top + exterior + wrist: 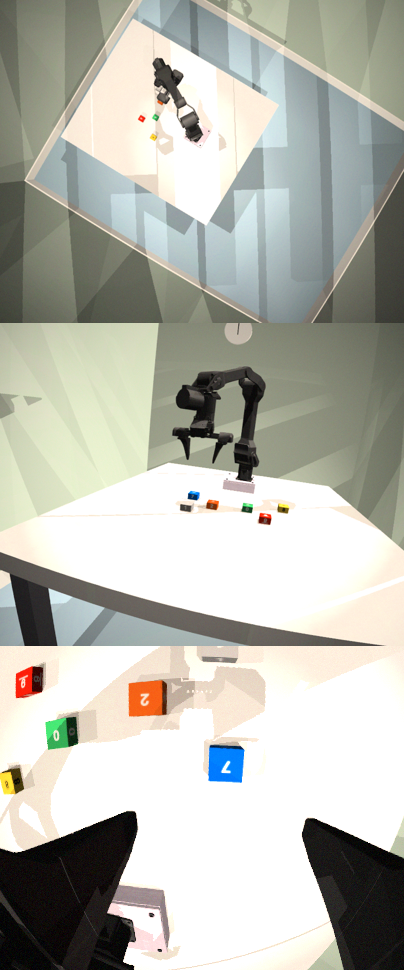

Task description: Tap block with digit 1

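Now: gripper tip 12 cm short of the grey block, 1 cm to the right of it and 11 cm above it. From my gripper tip the other things lie so: red block: 9 cm ahead, 23 cm to the left, 11 cm below; then green block: 2 cm ahead, 17 cm to the left, 11 cm below.
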